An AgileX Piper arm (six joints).
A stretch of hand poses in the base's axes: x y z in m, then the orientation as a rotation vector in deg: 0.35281, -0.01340, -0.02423, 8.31, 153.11, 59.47; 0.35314, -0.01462, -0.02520, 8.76, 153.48, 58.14; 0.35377, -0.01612, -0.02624, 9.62, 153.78, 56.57; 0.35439, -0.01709, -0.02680, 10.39, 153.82, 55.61; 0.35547, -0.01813, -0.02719, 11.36, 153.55, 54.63; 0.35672, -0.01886, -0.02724, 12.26, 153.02, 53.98; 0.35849, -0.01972, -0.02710, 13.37, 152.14, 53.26; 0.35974, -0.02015, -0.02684, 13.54, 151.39, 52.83; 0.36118, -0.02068, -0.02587, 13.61, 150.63, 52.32; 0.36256, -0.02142, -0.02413, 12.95, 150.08, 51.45; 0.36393, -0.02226, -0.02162, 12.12, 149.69, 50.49; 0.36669, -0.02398, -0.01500, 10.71, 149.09, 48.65
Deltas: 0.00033, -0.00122, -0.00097, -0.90, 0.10, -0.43; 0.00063, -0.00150, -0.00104, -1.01, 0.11, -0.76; 0.00062, -0.00097, -0.00056, -0.57, 0.02, -0.66; 0.00108, -0.00104, -0.00039, -0.50, -0.20, -0.89; 0.00125, -0.00073, -0.00005, -0.25, -0.36, -0.87; 0.00177, -0.00086, 0.00014, -0.22, -0.62, -1.13; 0.00125, -0.00043, 0.00026, -0.15, -0.72, -0.45; 0.00144, -0.00053, 0.00097, -0.22, -0.77, -0.40; 0.00138, -0.00074, 0.00174, -0.59, -0.87, 0.05; 0.00137, -0.00084, 0.00251, -0.70, -0.79, 0.19; 0.00276, -0.00172, 0.00662, -1.36, -1.32, 0.31
